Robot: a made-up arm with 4 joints. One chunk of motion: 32 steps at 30 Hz.
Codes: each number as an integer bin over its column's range. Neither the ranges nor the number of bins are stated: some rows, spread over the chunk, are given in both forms.
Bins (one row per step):
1: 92 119 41 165
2: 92 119 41 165
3: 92 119 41 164
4: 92 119 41 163
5: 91 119 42 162
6: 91 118 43 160
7: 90 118 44 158
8: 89 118 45 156
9: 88 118 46 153
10: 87 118 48 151
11: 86 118 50 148
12: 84 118 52 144
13: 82 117 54 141
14: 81 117 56 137
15: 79 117 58 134
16: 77 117 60 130
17: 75 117 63 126
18: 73 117 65 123
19: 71 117 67 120
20: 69 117 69 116
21: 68 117 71 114
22: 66 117 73 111
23: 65 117 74 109
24: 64 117 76 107
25: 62 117 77 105
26: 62 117 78 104
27: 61 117 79 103
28: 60 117 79 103
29: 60 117 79 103
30: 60 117 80 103
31: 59 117 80 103
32: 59 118 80 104
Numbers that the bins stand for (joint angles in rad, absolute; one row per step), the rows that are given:
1: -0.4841 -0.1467 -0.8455 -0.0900
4: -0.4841 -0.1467 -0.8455 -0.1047
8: -0.5424 -0.1569 -0.8041 -0.1560
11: -0.6006 -0.1569 -0.7524 -0.2147
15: -0.7365 -0.1671 -0.6695 -0.3173
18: -0.8529 -0.1671 -0.5971 -0.3980
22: -0.9888 -0.1671 -0.5142 -0.4860
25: -1.0665 -0.1671 -0.4728 -0.5300
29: -1.1053 -0.1671 -0.4521 -0.5447
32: -1.1247 -0.1569 -0.4418 -0.5373
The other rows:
2: -0.4841 -0.1467 -0.8455 -0.0900
3: -0.4841 -0.1467 -0.8455 -0.0973
5: -0.5035 -0.1467 -0.8352 -0.1120
6: -0.5035 -0.1569 -0.8248 -0.1267
7: -0.5229 -0.1569 -0.8145 -0.1413
9: -0.5618 -0.1569 -0.7938 -0.1780
10: -0.5812 -0.1569 -0.7731 -0.1927
12: -0.6394 -0.1569 -0.7316 -0.2440
13: -0.6782 -0.1671 -0.7109 -0.2660
14: -0.6976 -0.1671 -0.6902 -0.2953
16: -0.7753 -0.1671 -0.6488 -0.3467
17: -0.8141 -0.1671 -0.6178 -0.3760
19: -0.8918 -0.1671 -0.5764 -0.4200
20: -0.9306 -0.1671 -0.5556 -0.4493
21: -0.9500 -0.1671 -0.5349 -0.4640
23: -1.0082 -0.1671 -0.5039 -0.5007
24: -1.0276 -0.1671 -0.4832 -0.5153
26: -1.0665 -0.1671 -0.4625 -0.5373
27: -1.0859 -0.1671 -0.4521 -0.5447
28: -1.1053 -0.1671 -0.4521 -0.5447
30: -1.1053 -0.1671 -0.4418 -0.5447
31: -1.1247 -0.1671 -0.4418 -0.5447

